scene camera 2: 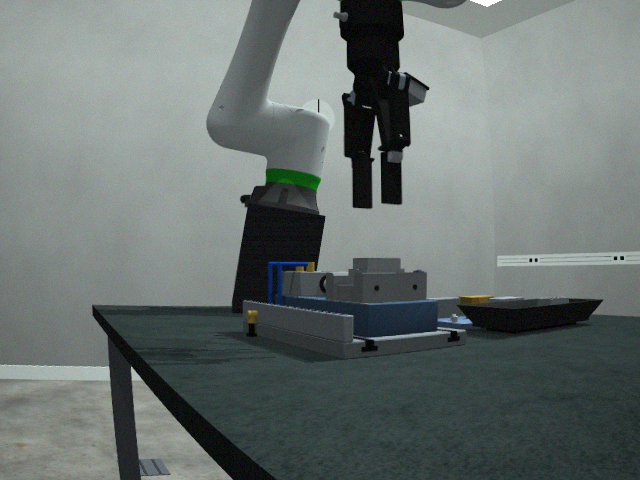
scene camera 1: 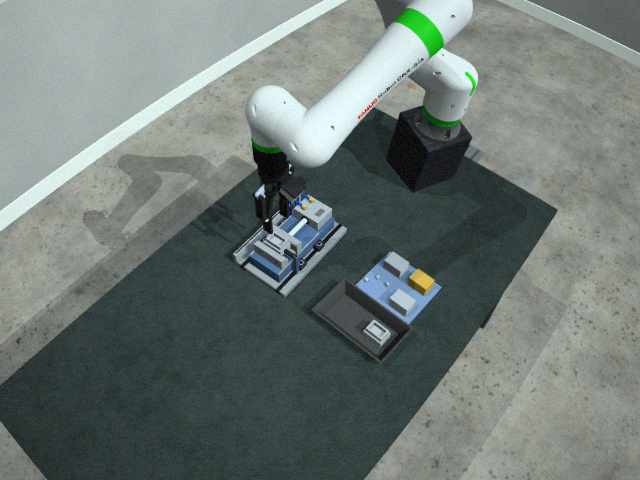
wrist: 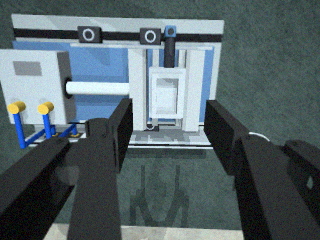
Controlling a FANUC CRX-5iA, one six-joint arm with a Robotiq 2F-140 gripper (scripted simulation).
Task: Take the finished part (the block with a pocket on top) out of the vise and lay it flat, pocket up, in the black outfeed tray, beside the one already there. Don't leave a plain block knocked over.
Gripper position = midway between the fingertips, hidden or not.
Observation:
In view: my gripper (scene camera 2: 376,205).
My gripper shows as well in scene camera 1 (scene camera 1: 276,223) and in the wrist view (wrist: 168,114).

